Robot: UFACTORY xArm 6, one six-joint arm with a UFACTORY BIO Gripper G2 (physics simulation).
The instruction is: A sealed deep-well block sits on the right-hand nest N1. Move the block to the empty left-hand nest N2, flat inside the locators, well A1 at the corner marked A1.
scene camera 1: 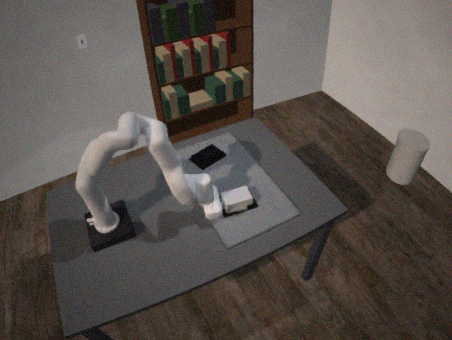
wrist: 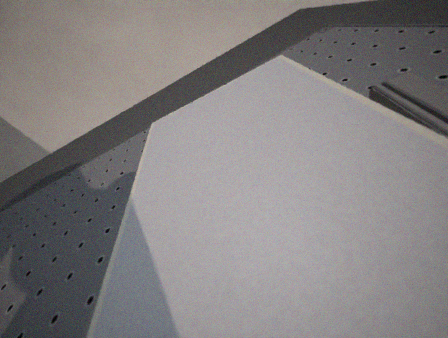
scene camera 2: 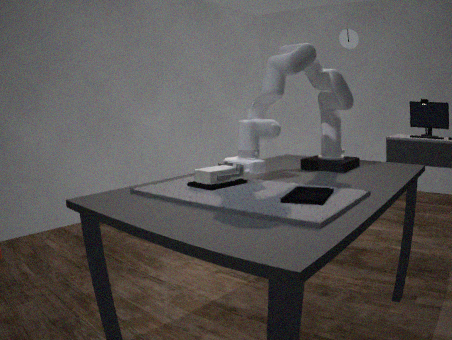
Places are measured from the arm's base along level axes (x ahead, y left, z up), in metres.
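Pixels of known places: hand, tool point: (scene camera 1: 239,199) (wrist: 264,174); arm's base, link origin: (scene camera 1: 107,222) (scene camera 2: 331,158).
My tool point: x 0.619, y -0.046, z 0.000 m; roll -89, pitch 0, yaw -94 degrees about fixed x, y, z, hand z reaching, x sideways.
Ahead of a thing's pixels: the offset from my tool point to its top centre. "spot": to the spot under its first point. Level surfaces: height alone.
The white sealed deep-well block {dx -0.009, dy +0.007, dz +0.025 m} (scene camera 1: 237,196) (scene camera 2: 210,173) (wrist: 290,200) sits on the black right-hand nest N1 {spot: dx +0.057, dy -0.050, dz -0.022 m} (scene camera 1: 254,207) (scene camera 2: 204,185). My gripper (scene camera 1: 229,205) (scene camera 2: 229,171) is down at table level, reaching in from the arm's side, and its fingers are closed along the block's two long sides. The block's flat top fills the wrist view, and one dark finger (wrist: 410,105) shows beside its right edge. The empty black nest N2 {dx -0.061, dy +0.360, dz -0.015 m} (scene camera 1: 207,156) (scene camera 2: 306,194) lies farther along the perforated plate {dz -0.030 m} (scene camera 1: 272,210) (scene camera 2: 255,208) (wrist: 53,236). I cannot see the A1 marks.
The plate lies on a grey table {dz -0.043 m} (scene camera 1: 164,263) (scene camera 2: 218,241). The arm's black base (scene camera 1: 120,235) (scene camera 2: 330,164) stands at the table's left end. A bookshelf (scene camera 1: 248,54) stands behind the table, and a white bin (scene camera 1: 406,155) stands on the floor to the right.
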